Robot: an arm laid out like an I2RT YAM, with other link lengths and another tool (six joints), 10 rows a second.
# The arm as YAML. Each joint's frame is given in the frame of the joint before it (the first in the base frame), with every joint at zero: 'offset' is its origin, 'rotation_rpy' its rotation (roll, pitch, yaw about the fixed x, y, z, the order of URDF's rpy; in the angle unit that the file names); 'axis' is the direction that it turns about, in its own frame. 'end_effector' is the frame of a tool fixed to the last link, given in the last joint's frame.
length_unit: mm
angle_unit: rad
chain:
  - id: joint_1
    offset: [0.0, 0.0, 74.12]
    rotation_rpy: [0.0, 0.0, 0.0]
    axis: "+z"
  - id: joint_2
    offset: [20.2, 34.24, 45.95]
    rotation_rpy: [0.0, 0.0, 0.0]
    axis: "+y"
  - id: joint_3
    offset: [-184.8, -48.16, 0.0]
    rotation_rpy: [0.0, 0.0, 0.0]
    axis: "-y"
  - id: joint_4
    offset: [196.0, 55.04, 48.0]
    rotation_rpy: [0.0, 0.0, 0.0]
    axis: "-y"
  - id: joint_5
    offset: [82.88, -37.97, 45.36]
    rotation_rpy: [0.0, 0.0, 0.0]
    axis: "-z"
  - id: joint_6
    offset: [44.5, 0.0, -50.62]
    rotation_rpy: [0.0, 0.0, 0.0]
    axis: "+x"
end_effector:
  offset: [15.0, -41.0, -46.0]
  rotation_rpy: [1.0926, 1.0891, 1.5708]
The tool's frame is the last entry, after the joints.
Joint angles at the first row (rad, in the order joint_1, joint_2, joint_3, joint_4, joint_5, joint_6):
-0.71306, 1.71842, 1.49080, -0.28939, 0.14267, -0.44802
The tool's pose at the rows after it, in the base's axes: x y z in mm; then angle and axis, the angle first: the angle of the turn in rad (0 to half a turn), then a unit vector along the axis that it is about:
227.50 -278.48 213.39 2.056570 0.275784 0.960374 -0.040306
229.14 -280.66 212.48 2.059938 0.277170 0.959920 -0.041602
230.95 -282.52 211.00 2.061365 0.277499 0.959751 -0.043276
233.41 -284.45 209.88 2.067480 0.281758 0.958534 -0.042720
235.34 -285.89 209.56 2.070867 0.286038 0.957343 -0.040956
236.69 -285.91 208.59 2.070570 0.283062 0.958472 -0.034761
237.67 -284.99 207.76 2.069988 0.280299 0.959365 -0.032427
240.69 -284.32 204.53 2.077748 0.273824 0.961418 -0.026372
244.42 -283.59 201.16 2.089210 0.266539 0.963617 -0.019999
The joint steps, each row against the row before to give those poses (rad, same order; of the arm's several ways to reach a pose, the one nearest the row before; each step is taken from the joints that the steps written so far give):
0.00119, 0.02745, 0.03208, -0.01656, 0.01320, 0.00182
-0.00118, 0.01720, 0.01625, -0.00164, 0.00290, -0.00053
-0.00014, 0.01506, 0.00973, 0.00519, 0.00294, -0.00119
0.00077, 0.02364, 0.02727, -0.01177, 0.00512, 0.00527
0.00033, 0.01862, 0.02570, -0.01380, 0.00230, 0.00690
0.00089, 0.00350, 0.00267, -0.00190, -0.01091, 0.00012
0.00327, -0.00156, -0.00573, 0.00427, -0.00314, -0.00079
0.00607, 0.00934, -0.00074, 0.00215, -0.00740, -0.00535
0.00757, 0.01365, 0.00498, -0.00234, -0.00644, -0.00681

